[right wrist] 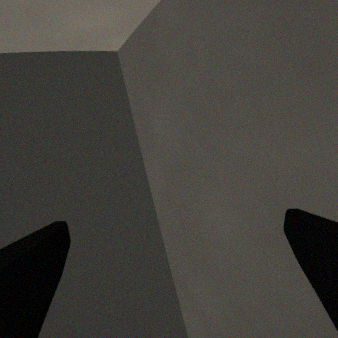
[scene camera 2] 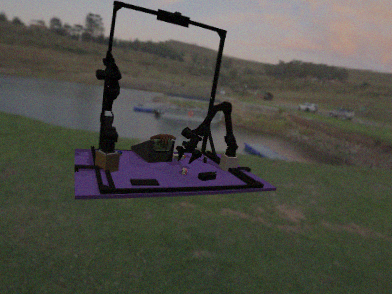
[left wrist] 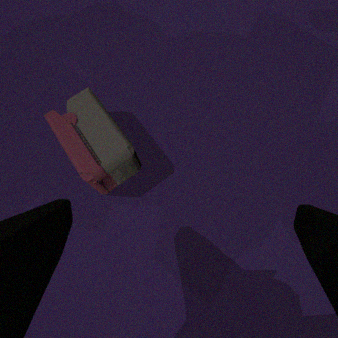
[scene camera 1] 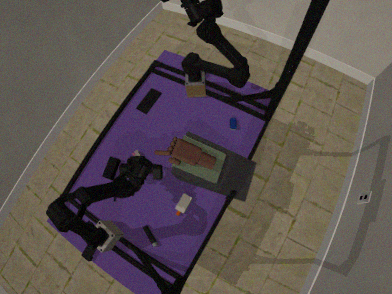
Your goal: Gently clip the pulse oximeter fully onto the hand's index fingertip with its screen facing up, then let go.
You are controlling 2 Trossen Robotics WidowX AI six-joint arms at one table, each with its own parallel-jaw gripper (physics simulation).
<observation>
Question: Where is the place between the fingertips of my left gripper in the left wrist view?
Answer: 185, 213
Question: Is my right gripper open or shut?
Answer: Open.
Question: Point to a grey slab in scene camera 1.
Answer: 237, 172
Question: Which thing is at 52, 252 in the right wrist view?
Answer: My right gripper.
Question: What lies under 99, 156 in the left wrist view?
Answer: A pulse oximeter.
</observation>
